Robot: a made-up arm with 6 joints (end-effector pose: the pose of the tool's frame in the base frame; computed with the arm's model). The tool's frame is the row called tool. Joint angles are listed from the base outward.
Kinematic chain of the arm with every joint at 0, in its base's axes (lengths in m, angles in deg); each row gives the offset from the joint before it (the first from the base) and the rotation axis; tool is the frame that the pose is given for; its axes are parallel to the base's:
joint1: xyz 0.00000 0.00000 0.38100 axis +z
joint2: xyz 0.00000 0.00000 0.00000 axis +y
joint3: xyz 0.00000 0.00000 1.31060 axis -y
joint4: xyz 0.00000 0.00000 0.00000 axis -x
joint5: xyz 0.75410 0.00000 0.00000 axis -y
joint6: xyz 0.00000 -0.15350 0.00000 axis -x
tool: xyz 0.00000 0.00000 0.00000
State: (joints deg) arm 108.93 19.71 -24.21 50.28 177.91 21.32
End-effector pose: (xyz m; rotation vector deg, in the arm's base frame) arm -0.2534 1.0412 1.1768 137.15 -79.77 78.40
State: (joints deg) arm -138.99 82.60 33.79 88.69 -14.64 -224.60
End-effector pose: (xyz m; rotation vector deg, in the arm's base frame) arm -1.4449 -1.2518 0.0834 -51.17 115.90 79.33
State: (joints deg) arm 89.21 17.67 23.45 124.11 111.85 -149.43
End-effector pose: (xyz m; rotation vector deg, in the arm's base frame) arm -0.0704 1.1364 1.8322 -60.34 85.16 145.51
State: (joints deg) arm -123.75 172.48 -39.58 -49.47 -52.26 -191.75
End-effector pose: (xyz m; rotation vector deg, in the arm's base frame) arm 0.1424 0.3927 -0.4192 96.16 -42.67 38.72
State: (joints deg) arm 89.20 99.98 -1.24 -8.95 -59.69 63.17
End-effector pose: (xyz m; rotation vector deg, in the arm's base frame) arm 0.1673 1.1184 -0.5812 97.68 -93.53 -75.46
